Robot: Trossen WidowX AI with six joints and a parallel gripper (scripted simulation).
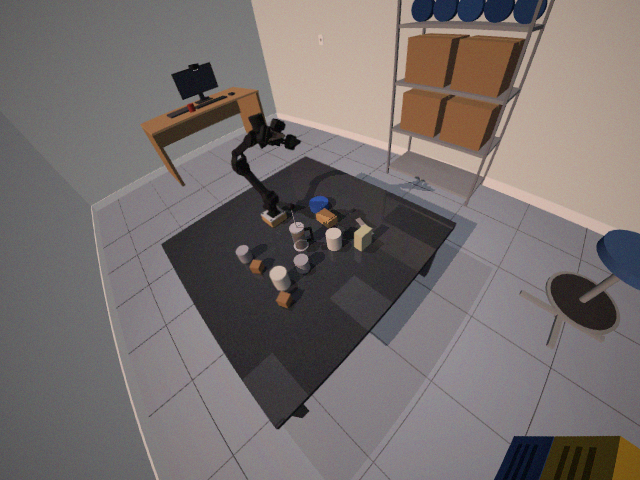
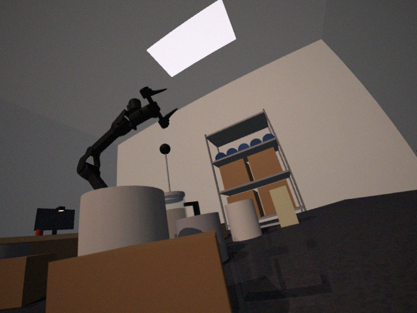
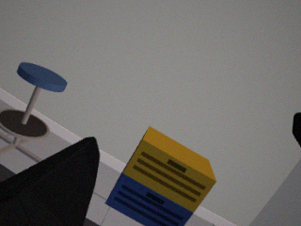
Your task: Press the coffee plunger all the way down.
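The coffee press is 43 cm below my gripper tip, 8 cm to the right of it and 2 cm ahead of it. The rest, counted from my gripper tip: cream box 51 cm below, 27 cm ahead, 11 cm to the left; then blue disc 54 cm below, 20 cm to the left, 13 cm behind; then brown box 54 cm below, 13 cm to the left, 1 cm behind.
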